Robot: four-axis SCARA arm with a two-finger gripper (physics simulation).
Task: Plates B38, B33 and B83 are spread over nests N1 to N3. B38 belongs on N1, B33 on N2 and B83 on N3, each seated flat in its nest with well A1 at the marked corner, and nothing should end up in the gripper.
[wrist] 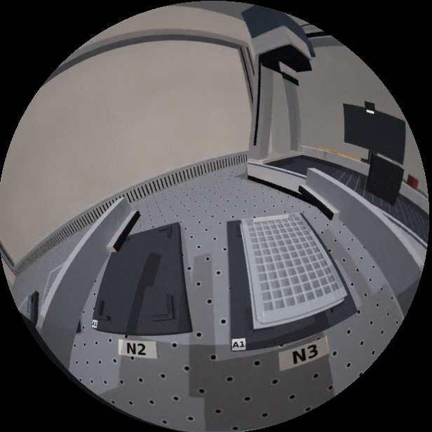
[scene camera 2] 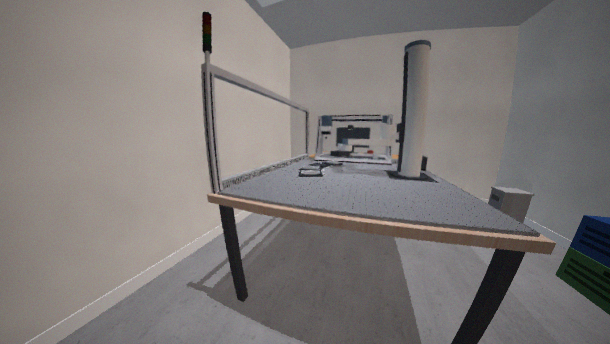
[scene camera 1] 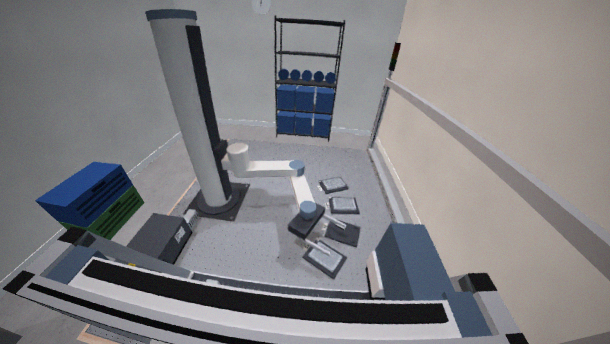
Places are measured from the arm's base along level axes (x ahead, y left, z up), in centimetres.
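Pixels of known places: gripper, fingertip midpoint: (scene camera 2: 327, 155) (scene camera 1: 338, 239); arm's base, origin of the base link: (scene camera 2: 408, 177) (scene camera 1: 219, 199).
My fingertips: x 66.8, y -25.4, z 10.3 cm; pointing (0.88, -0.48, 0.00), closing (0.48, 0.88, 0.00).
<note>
For each thing: its top centre in the pictures, then the offset to it from my fingertips. "pt": a spot on its surface instead. Level surfaces: height alone.
- Nest N2, middle of its top: (scene camera 1: 343, 230) dz -7.2, dx +4.6, dy +10.4 cm
- pale gridded plate, middle of its top: (scene camera 1: 325, 255) dz -6.4, dx -4.7, dy -4.3 cm
- perforated table, its level: dz -9.0 cm
- blue-grey block, surface spot: (scene camera 1: 412, 260) pt dz +39.8, dx +5.0, dy -29.7 cm
- dark box, surface spot: (scene camera 1: 157, 235) pt dz +2.5, dx -76.9, dy -10.6 cm
My gripper (scene camera 1: 335, 239) (wrist: 216, 188) is open with nothing between its fingers, above the neighbouring nests N2 and N3. Nest N2 (scene camera 1: 350, 235) (wrist: 170, 265) is a dark, bare plate holder, its A1 mark at the near left corner in the wrist view. A pale gridded plate (scene camera 1: 325, 257) (wrist: 295, 265) lies in nest N3 (wrist: 235, 285) and looks flat; its name is not readable. Farther back in scene camera 1, one plate (scene camera 1: 343, 205) and another plate (scene camera 1: 334, 184) (scene camera 2: 311, 172) lie in dark nests. Their names are unreadable, and the N1 label does not show.
The arm's column (scene camera 1: 180, 110) (scene camera 2: 417, 110) stands on the perforated table (scene camera 1: 227, 245) (scene camera 2: 380, 195). A blue-grey block (scene camera 1: 412, 260) stands near N3. A dark box (scene camera 1: 157, 235) is at the column's front. A guard frame (scene camera 1: 482, 147) (scene camera 2: 257, 91) runs along one side. A monitor (wrist: 375, 130) stands beyond.
</note>
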